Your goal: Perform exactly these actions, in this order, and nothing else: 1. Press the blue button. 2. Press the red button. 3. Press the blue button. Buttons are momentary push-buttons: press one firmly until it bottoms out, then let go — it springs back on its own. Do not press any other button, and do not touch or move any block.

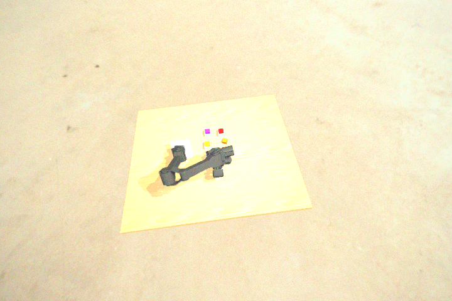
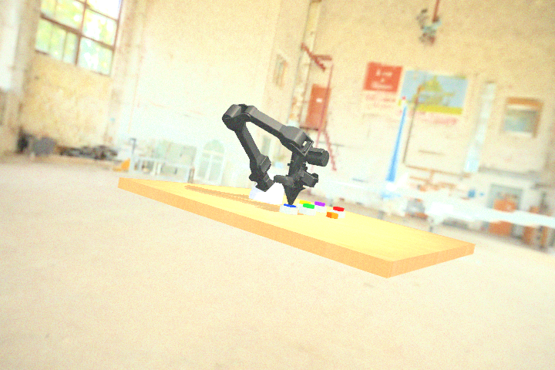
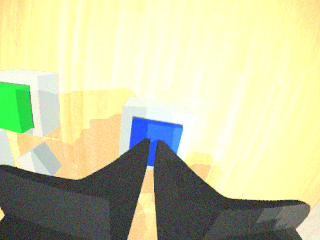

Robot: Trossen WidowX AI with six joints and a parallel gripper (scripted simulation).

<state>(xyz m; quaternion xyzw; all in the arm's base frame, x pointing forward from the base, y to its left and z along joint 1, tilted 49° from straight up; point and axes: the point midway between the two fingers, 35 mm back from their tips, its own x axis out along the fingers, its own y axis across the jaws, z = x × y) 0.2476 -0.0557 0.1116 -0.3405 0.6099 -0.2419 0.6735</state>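
The blue button is 1 cm below my gripper tip. The rest, counted from my gripper tip: green button 11 cm to the left; then red button 2 cm ahead, 28 cm to the left; then yellow button 7 cm behind, 18 cm to the left.
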